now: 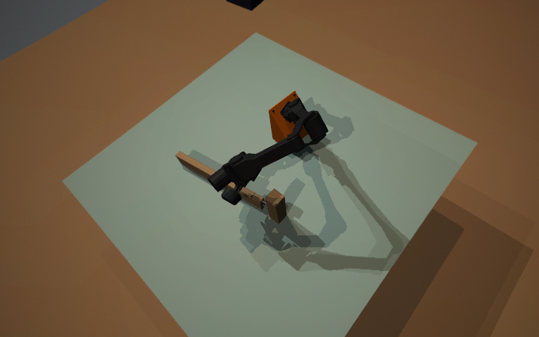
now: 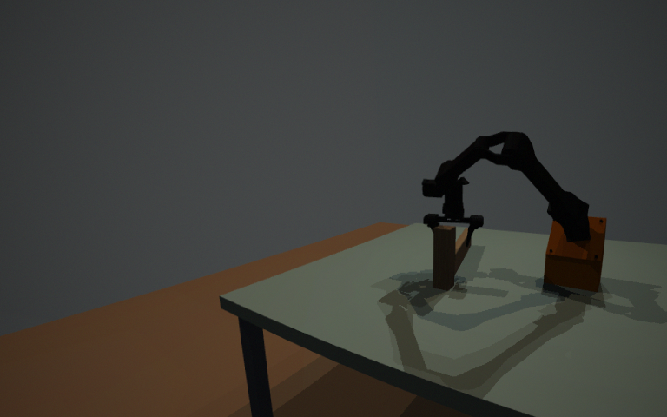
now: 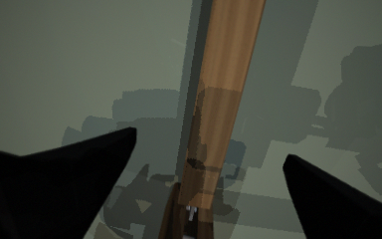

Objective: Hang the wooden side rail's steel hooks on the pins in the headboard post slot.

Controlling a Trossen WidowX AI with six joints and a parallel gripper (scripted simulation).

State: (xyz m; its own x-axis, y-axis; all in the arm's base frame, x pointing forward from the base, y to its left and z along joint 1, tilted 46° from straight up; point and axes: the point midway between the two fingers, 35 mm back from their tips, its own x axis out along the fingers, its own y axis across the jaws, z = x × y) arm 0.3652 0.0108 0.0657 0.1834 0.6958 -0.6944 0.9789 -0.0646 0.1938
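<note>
Right now my gripper tip is 10 mm past the headboard post, 140 mm to the right of it and 10 mm above it.
</note>
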